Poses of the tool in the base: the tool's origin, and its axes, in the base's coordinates. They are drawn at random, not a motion.
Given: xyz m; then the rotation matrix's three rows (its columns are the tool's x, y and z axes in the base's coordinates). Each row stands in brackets.
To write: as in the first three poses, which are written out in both.
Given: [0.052 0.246 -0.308], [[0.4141 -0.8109 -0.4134], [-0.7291 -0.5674 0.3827], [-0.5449 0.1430 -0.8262]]
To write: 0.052 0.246 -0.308 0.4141 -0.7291 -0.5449 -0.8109 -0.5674 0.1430
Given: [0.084 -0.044 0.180], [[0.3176 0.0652 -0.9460], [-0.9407 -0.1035 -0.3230], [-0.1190 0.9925 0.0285]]
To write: 0.084 -0.044 0.180 0.3176 -0.9407 -0.1190 0.0652 -0.1035 0.9925
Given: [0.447 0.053 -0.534], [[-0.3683 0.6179 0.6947], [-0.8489 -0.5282 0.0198], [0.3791 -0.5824 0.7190]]
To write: 0.447 0.053 -0.534 -0.3683 -0.8489 0.3791 0.6179 -0.5282 -0.5824
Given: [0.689 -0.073 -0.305], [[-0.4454 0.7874 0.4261], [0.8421 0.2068 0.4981], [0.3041 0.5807 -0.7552]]
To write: 0.689 -0.073 -0.305 -0.4454 0.8421 0.3041 0.7874 0.2068 0.5807
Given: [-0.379 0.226 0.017], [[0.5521 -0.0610 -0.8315], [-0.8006 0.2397 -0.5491], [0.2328 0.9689 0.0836]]
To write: -0.379 0.226 0.017 0.5521 -0.8006 0.2328 -0.0610 0.2397 0.9689
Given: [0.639 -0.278 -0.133], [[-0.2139 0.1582 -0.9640], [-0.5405 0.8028 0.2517], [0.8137 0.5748 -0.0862]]
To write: 0.639 -0.278 -0.133 -0.2139 -0.5405 0.8137 0.1582 0.8028 0.5748
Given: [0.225 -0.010 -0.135], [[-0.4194 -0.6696 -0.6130], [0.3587 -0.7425 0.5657], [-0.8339 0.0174 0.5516]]
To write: 0.225 -0.010 -0.135 -0.4194 0.3587 -0.8339 -0.6696 -0.7425 0.0174
